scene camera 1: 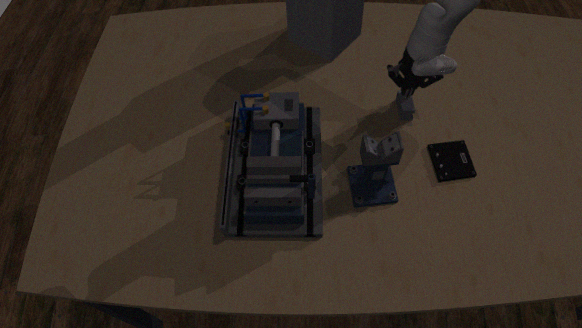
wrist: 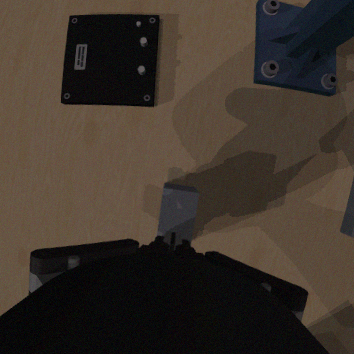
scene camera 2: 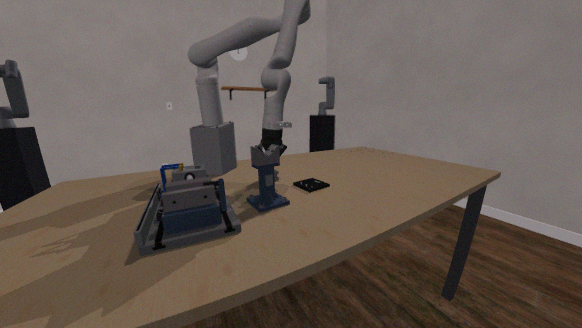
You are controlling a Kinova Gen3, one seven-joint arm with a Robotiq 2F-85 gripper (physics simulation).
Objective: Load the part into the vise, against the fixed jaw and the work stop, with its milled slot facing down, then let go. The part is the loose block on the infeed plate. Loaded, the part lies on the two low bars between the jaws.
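Pixels of known places: gripper, fingertip midpoint: (scene camera 1: 405, 94) (wrist: 171, 243); arm's base at its link origin: (scene camera 2: 213, 124).
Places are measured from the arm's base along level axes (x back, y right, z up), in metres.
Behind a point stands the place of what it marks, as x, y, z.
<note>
The part, a grey block (scene camera 1: 405, 108) @(-0.289, -0.155, -0.175) (scene camera 2: 276, 175) @(-0.296, -0.168, -0.190) (wrist: 178, 212) @(-0.276, -0.161, -0.175), is off the black infeed plate (scene camera 1: 451, 161) @(-0.412, -0.245, -0.203) (scene camera 2: 311, 184) @(-0.418, -0.242, -0.203) (wrist: 110, 60) @(-0.403, -0.246, -0.203), at or close above the table. My gripper (scene camera 1: 408, 93) @(-0.249, -0.163, -0.175) (wrist: 171, 243) @(-0.249, -0.163, -0.175) is shut with nothing between its fingers; the fingertips are together at one end of the block. In scene camera 2 the V-block stand partly hides fingers and block. Which way the milled slot faces cannot be told. The vise (scene camera 1: 274, 196) @(-0.524, 0.127, -0.115) (scene camera 2: 189, 198) @(-0.526, 0.133, -0.131) has no part between its jaws. Its work stop (scene camera 1: 311, 185) @(-0.494, 0.062, -0.136) (scene camera 2: 222, 194) @(-0.494, 0.062, -0.148) is a blue post with a black rod.
The blue stand (scene camera 1: 372, 195) @(-0.486, -0.060, -0.201) (scene camera 2: 267, 201) @(-0.476, -0.056, -0.199) (wrist: 295, 60) @(-0.439, -0.066, -0.201) with a grey V-block (scene camera 1: 382, 150) @(-0.458, -0.066, -0.080) (scene camera 2: 265, 156) @(-0.478, -0.056, -0.074) on top is between the gripper and the vise. Blue hoses (scene camera 1: 243, 112) rise at the vise's back left. The robot's grey pedestal (scene camera 1: 325, 27) @(-0.096, 0.013, -0.105) (scene camera 2: 214, 147) @(-0.092, 0.018, -0.093) is behind the vise.
</note>
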